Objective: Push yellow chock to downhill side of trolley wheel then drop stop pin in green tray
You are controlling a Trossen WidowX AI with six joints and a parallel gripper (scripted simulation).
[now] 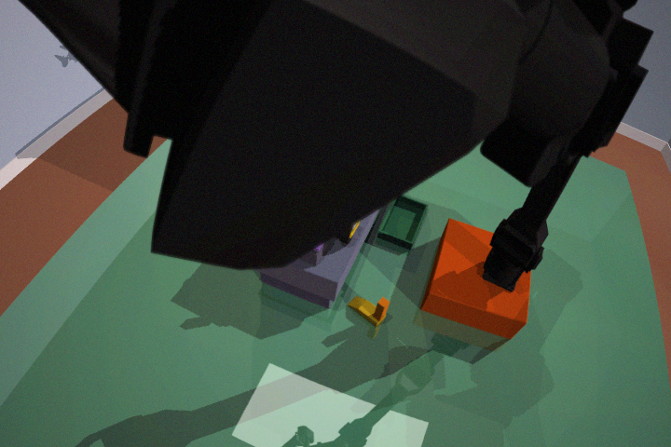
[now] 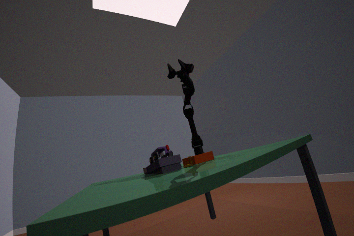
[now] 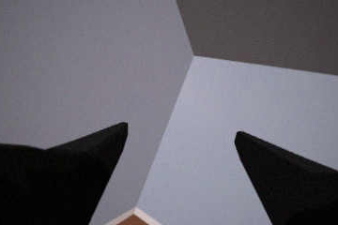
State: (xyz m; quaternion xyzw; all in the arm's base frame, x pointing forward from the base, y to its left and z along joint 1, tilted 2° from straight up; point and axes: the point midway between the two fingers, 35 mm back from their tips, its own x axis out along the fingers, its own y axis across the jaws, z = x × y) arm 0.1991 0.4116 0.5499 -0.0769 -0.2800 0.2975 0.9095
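Right now the yellow chock is 610 mm below my gripper tip, 270 mm to the right of it and 50 mm behind it. The rest, counted from my gripper tip: purple trolley 510 mm below, 380 mm to the right, 100 mm ahead; then stop pin 490 mm below, 270 mm to the right, 60 mm ahead; then grey ramp 580 mm below, 390 mm to the right, 100 mm ahead.
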